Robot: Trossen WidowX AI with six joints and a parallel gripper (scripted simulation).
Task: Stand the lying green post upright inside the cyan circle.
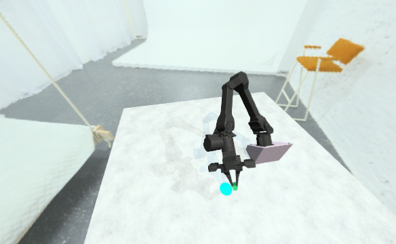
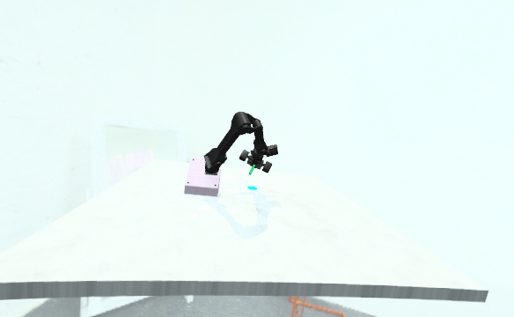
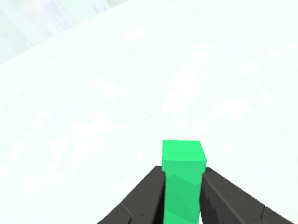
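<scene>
Now: the cyan circle 120 mm below my gripper tip, 40 mm to the right of it and 10 mm ahead of it. The rest, counted from my gripper tip: green post 20 mm below, 10 mm to the right, 10 mm behind.
</scene>
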